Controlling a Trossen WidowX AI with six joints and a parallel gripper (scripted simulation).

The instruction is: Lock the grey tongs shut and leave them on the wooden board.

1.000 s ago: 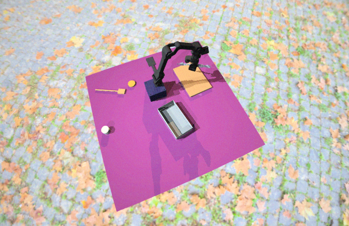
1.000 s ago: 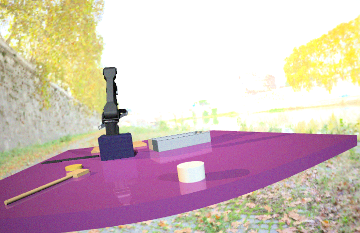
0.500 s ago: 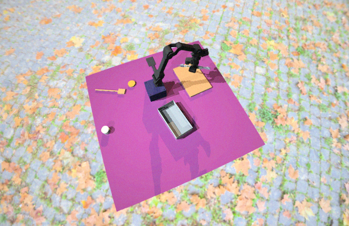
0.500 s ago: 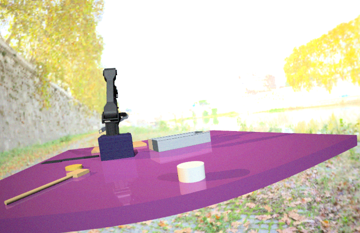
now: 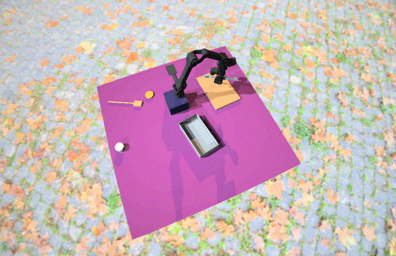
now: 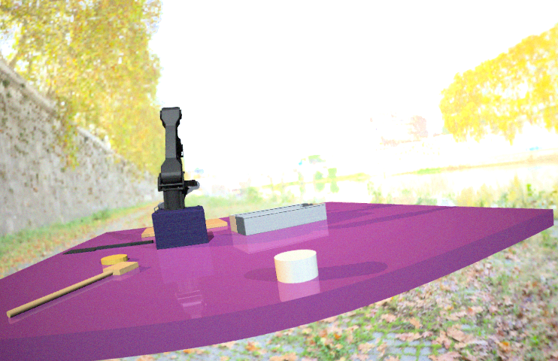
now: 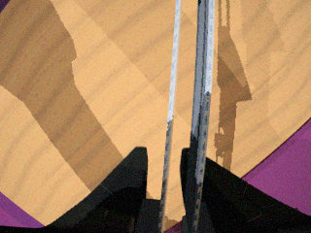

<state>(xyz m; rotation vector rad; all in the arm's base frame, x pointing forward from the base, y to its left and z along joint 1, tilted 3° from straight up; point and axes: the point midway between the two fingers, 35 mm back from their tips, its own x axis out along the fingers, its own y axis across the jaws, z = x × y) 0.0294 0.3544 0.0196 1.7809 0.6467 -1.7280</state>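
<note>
My gripper tip is 100 mm above the wooden board. From my gripper tip the other things lie so: grey roasting tin 320 mm ahead, 360 mm to the right, 80 mm below; then yellow part 50 mm behind, 50 mm to the right, 20 mm above; then black flat tool 300 mm behind, 290 mm to the right, 100 mm below.
</note>
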